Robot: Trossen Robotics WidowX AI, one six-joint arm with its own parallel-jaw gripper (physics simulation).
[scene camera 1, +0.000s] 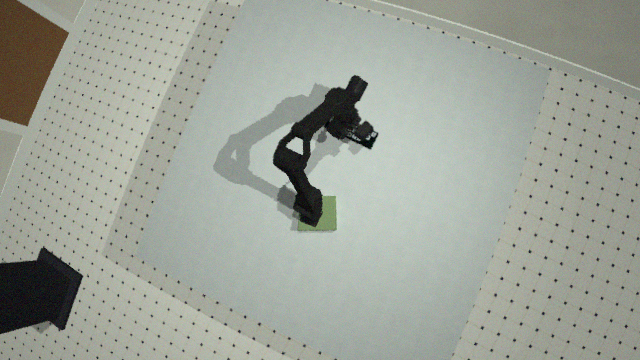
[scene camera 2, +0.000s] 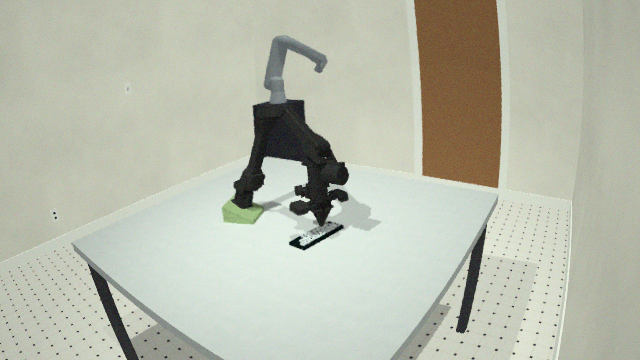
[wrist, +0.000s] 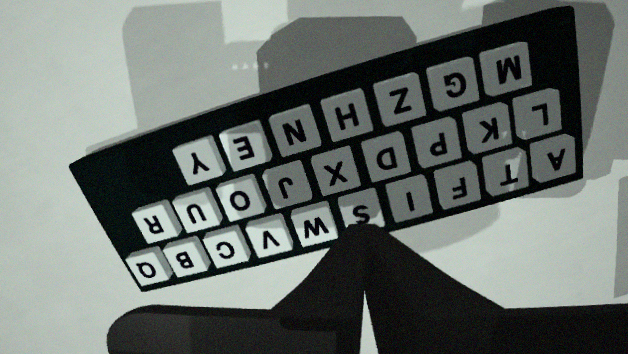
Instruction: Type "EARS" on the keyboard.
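A black keyboard with pale letter keys lies on the table, upside down in the wrist view. The E key is in the upper row there, the A key at the far right, the R key at the left, and the S key at the near edge. My gripper is shut and empty. Its tips overlap the lower part of the S key in the wrist view; whether they touch it, I cannot tell. In scene camera 1 the arm hides part of the keyboard.
The arm's base stands on a green block on the pale table. Behind the table, a grey arm stands on a dark pedestal. A brown door is at the back right.
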